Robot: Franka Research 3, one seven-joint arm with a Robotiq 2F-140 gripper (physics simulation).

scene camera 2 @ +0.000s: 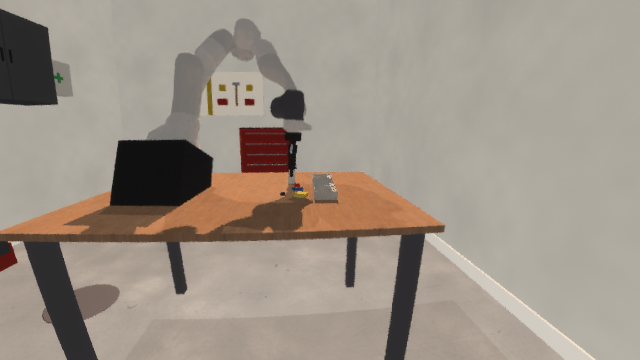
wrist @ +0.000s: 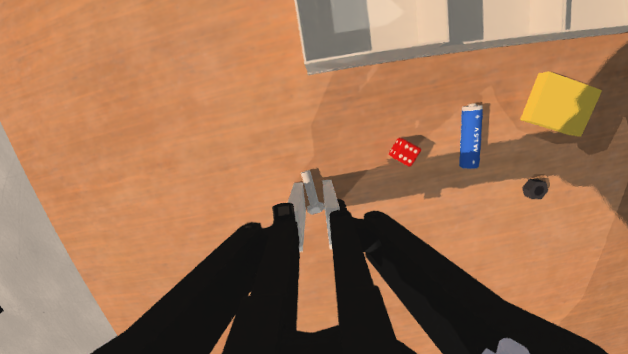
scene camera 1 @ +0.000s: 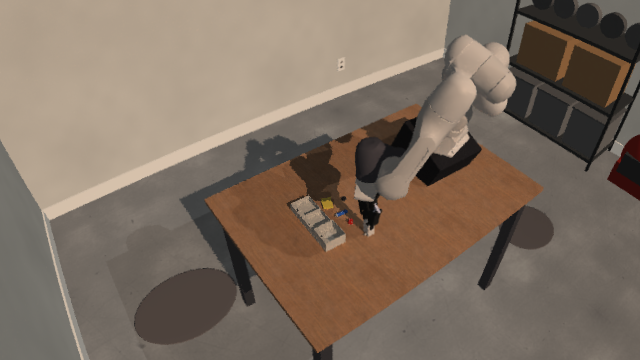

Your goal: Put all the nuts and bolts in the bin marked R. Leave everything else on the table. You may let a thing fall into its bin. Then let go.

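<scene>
A grey bolt [wrist: 309, 186] lies on the table between the slightly parted fingertips of my gripper [scene camera 1: 369, 231] [scene camera 2: 291, 181] [wrist: 313, 196]. A narrow gap shows beside the bolt, so the gripper is open a little and does not grip it. A black nut [scene camera 1: 343, 198] [scene camera 2: 282, 193] [wrist: 535, 189] lies on the table, off to the right in the wrist view. The pale three-compartment bin tray [scene camera 1: 335, 243] [scene camera 2: 325, 192] [wrist: 380, 59] stands beyond the fingers. Its letters cannot be read in these views, so the mark R does not show.
A red die [scene camera 1: 350, 221] [scene camera 2: 297, 185] [wrist: 405, 152], a blue battery [scene camera 1: 341, 213] [scene camera 2: 297, 189] [wrist: 471, 137] and a yellow block [scene camera 1: 327, 203] [scene camera 2: 300, 194] [wrist: 557, 102] lie between the gripper and the tray's long side. The table edge shows at the left of the wrist view.
</scene>
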